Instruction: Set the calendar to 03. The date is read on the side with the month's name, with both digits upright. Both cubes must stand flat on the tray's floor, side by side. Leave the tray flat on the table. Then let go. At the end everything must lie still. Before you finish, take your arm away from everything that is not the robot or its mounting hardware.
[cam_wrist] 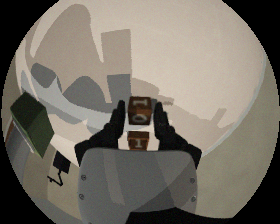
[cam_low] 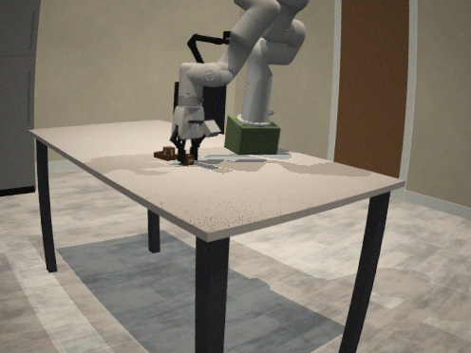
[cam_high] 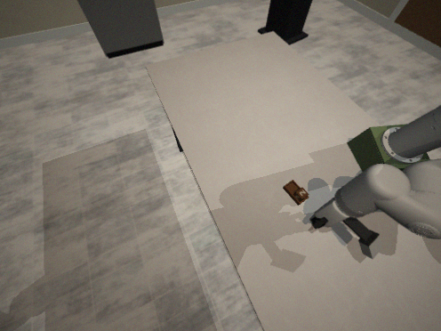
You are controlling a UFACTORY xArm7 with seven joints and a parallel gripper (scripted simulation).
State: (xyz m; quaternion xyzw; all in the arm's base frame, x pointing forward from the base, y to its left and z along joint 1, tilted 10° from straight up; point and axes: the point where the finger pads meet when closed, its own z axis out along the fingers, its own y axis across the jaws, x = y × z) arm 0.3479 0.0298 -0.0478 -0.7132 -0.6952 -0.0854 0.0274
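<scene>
My gripper is now 11 cm to the left of the brown calendar tray and 2 cm above it.
</scene>
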